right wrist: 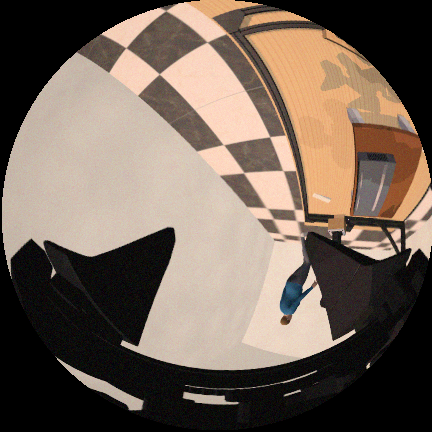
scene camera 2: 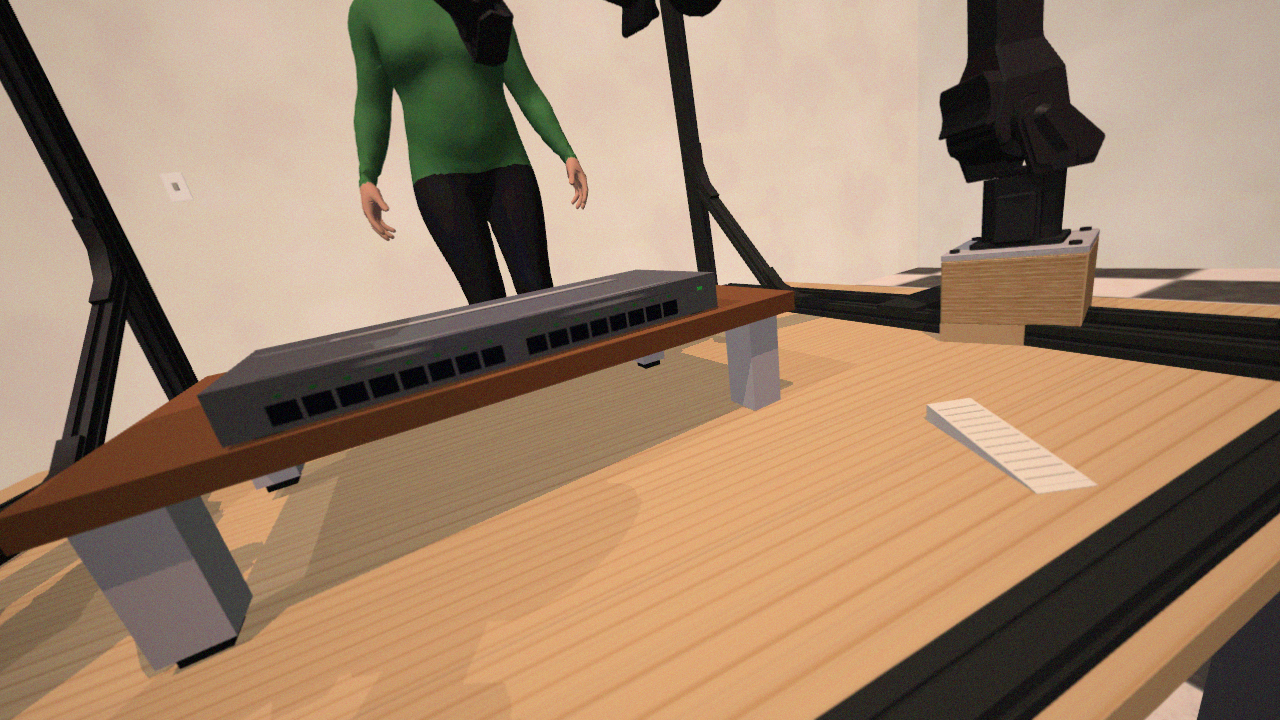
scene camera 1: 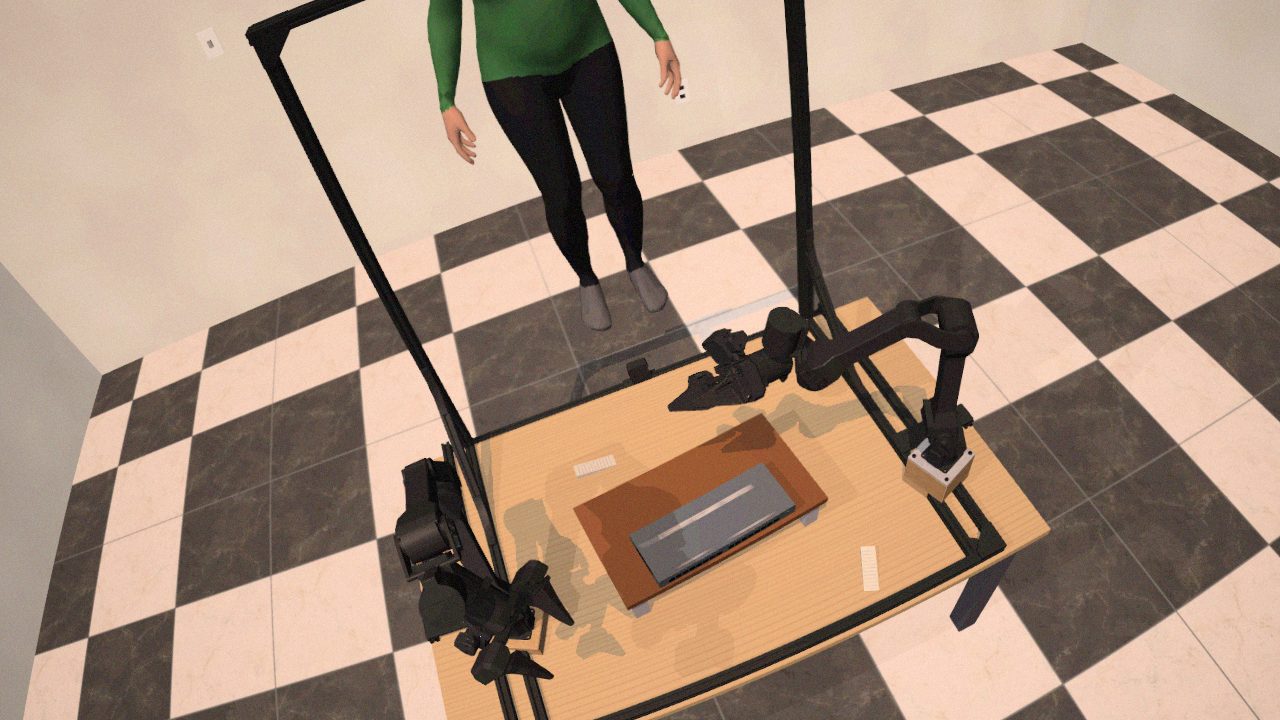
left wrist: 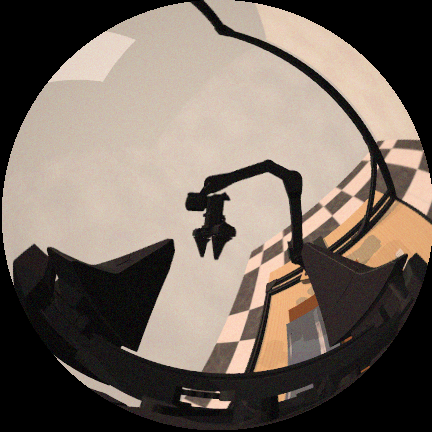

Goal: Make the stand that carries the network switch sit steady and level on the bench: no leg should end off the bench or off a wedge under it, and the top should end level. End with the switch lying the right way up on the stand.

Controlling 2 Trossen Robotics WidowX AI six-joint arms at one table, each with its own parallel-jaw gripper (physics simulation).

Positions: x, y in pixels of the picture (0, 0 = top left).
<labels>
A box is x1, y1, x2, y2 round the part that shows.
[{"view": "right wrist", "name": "my right gripper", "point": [244, 237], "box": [10, 227, 427, 429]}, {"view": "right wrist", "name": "stand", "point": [368, 137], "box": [346, 108, 421, 217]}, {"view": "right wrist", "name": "dark grey network switch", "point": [375, 170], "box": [353, 152, 395, 215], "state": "on the stand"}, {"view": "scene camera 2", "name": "stand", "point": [132, 510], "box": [0, 285, 794, 670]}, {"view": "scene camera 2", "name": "dark grey network switch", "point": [274, 389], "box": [196, 269, 717, 447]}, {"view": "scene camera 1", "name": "my left gripper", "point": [680, 406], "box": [667, 328, 770, 411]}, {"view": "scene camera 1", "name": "my right gripper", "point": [563, 650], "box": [454, 560, 574, 685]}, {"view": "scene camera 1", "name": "stand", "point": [608, 519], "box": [573, 413, 827, 618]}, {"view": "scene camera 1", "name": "dark grey network switch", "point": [681, 541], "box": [629, 462, 794, 587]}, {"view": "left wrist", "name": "my left gripper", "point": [241, 248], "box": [12, 238, 426, 429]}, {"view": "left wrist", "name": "my right gripper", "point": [207, 258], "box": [192, 209, 235, 259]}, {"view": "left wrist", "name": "dark grey network switch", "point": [306, 336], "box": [284, 306, 340, 399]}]
</labels>
